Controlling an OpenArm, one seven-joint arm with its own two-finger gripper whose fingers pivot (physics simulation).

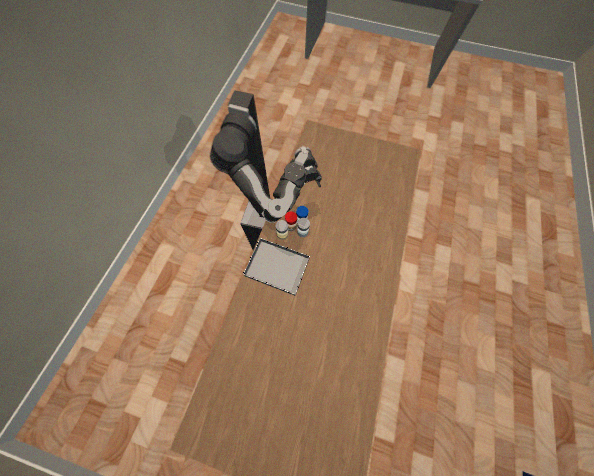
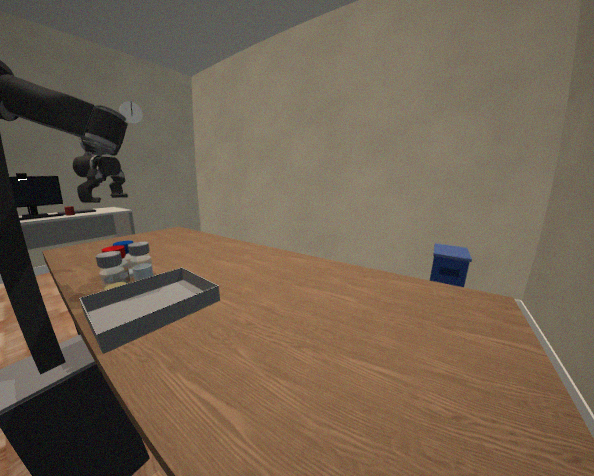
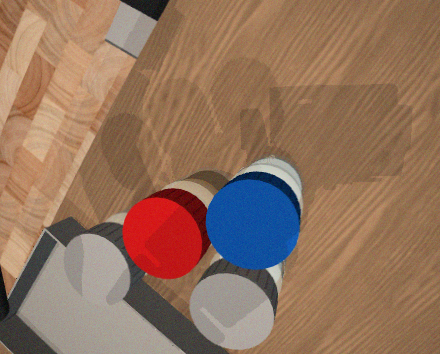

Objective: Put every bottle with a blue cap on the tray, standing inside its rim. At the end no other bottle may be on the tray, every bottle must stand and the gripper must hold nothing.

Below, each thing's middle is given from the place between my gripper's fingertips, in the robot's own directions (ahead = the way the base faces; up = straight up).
Labels:
The blue-capped bottle (image 3: 253,222) is 18 cm below my hand, 5 cm to the right of it and 1 cm ahead of it. Also, from my hand: red-capped bottle (image 3: 165,235) (18 cm below, 9 cm to the right, 3 cm behind); then grey tray (image 2: 117,316) (30 cm to the right, 21 cm below, 4 cm behind); then grey-capped bottle (image 2: 112,274) (18 cm below, 14 cm to the right, 6 cm behind).

